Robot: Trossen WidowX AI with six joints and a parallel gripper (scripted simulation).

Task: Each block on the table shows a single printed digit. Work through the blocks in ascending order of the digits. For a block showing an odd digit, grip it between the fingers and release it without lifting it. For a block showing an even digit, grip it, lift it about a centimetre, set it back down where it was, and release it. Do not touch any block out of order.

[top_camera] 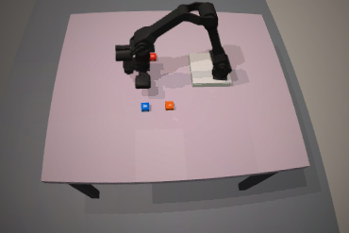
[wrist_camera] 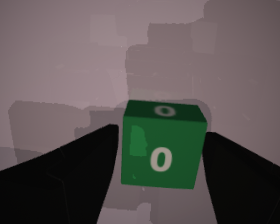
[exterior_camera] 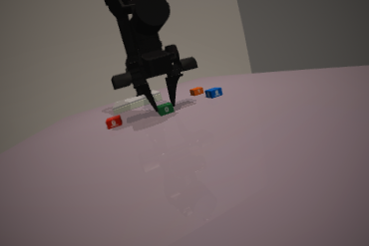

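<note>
My gripper tip is now right at the green block. Also, from my gripper tip: orange block (12 cm behind, 12 cm to the left); red block (3 cm behind, 13 cm to the right); blue block (3 cm behind, 13 cm to the left).
</note>
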